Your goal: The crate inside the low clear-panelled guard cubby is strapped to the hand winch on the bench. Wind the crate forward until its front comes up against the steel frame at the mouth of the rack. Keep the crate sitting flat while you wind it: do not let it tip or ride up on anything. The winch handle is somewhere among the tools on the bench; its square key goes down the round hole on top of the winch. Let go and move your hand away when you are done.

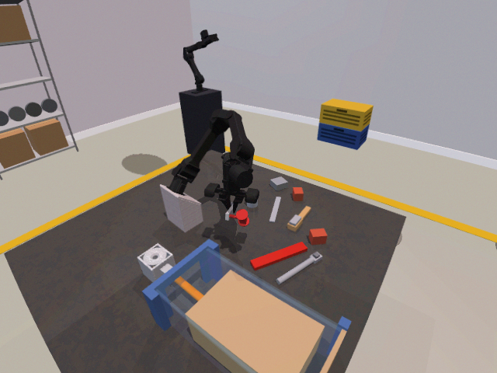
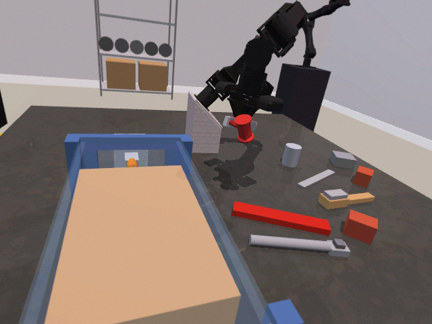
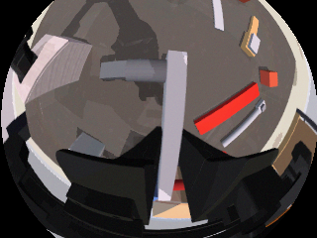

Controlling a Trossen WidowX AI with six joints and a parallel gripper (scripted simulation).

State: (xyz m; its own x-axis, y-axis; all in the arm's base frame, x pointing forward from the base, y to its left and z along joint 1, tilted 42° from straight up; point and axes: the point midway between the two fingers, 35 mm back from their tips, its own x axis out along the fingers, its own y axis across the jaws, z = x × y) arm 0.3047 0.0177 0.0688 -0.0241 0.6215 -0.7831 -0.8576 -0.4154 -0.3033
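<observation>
Now: the winch handle 1 cm ahead of my gripper tip, 1 cm to the right of it and 1 cm above it. The rest, counted from my gripper tip: red bar: 17 cm ahead, 8 cm to the left, 17 cm below; then white winch: 11 cm behind, 30 cm to the right, 14 cm below; then red knob: 6 cm ahead, 2 cm to the right, 2 cm above.
</observation>
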